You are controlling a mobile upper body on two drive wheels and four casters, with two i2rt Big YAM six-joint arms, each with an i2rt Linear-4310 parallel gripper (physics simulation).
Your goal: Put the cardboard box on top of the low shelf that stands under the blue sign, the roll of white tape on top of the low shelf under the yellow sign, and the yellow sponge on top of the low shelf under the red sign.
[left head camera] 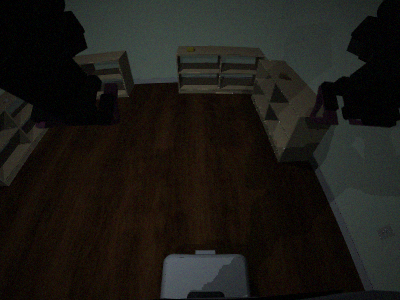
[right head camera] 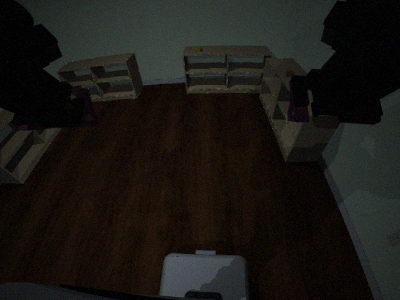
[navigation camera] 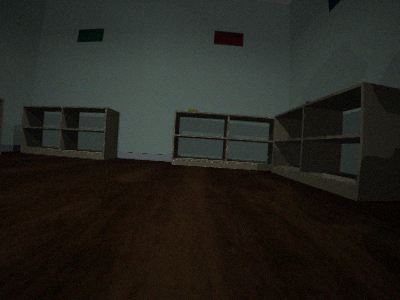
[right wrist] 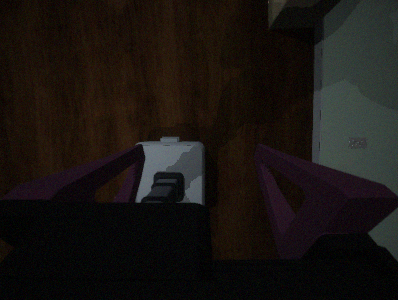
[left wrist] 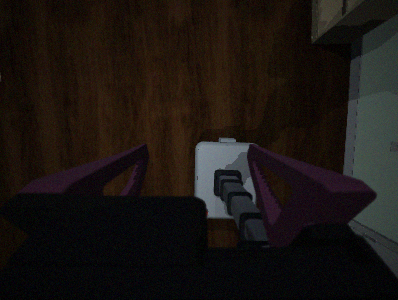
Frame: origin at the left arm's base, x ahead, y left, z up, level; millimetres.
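Seen in the pictures: left gripper, fingertip midpoint: (left head camera: pixel 96 121) (right head camera: pixel 78 123) (left wrist: pixel 198 149); right gripper, fingertip midpoint: (left head camera: pixel 330 120) (right head camera: pixel 311 117) (right wrist: pixel 199 150).
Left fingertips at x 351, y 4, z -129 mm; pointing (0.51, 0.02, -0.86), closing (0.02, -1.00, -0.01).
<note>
A point is followed by its place in that frame.
The yellow sponge (left head camera: pixel 190 49) {x 2684, y -50, z -770 mm} (right head camera: pixel 198 50) {x 2683, y -69, z -782 mm} (navigation camera: pixel 192 110) {x 2685, y -47, z -769 mm} lies on top of the low shelf (left head camera: pixel 235 51) {x 2720, y -676, z -800 mm} (right head camera: pixel 240 51) {x 2674, y -642, z -800 mm} (navigation camera: pixel 210 163) {x 2577, y -295, z -1367 mm} under the red sign (navigation camera: pixel 228 38) {x 2977, y -452, z 340 mm}. A small brown thing, seemingly the cardboard box (left head camera: pixel 284 76) {x 1913, y -1096, z -766 mm} (right head camera: pixel 290 74) {x 1916, y -1086, z -768 mm}, is on top of the right-hand low shelf (left head camera: pixel 300 137) {x 1250, y -1119, z -1042 mm} (right head camera: pixel 307 142) {x 1252, y -1146, z -1114 mm} (navigation camera: pixel 380 130) {x 1251, y -1129, z -1041 mm}, near the blue sign (navigation camera: pixel 333 4) {x 1999, y -1379, z 271 mm}. The white tape and the yellow sign cannot be made out. My left gripper (left head camera: pixel 77 119) (right head camera: pixel 56 120) (left wrist: pixel 198 149) {x 351, y 4, z -129 mm} and right gripper (left head camera: pixel 340 120) {x 355, y -448, z -127 mm} (right head camera: pixel 314 117) {x 355, y -448, z -127 mm} (right wrist: pixel 200 146) {x 355, y -448, z -127 mm} are open and empty, raised far from these things.
Another low shelf (left head camera: pixel 126 75) {x 2652, y 930, z -1110 mm} (right head camera: pixel 134 75) {x 2650, y 930, z -1086 mm} (navigation camera: pixel 112 135) {x 2704, y 931, z -1118 mm} stands under the green sign (navigation camera: pixel 90 35) {x 2908, y 1548, z 337 mm}. Part of a further shelf (left head camera: pixel 4 175) {x 954, y 2012, z -1331 mm} (right head camera: pixel 15 175) {x 930, y 2058, z -1331 mm} shows at the left edge. My white base (left head camera: pixel 205 270) {x 223, y -224, z -1150 mm} (right head camera: pixel 205 270) {x 225, y -230, z -1150 mm} is at the bottom. A wall (left head camera: pixel 360 175) {x 751, y -1425, z -950 mm} runs along the right.
</note>
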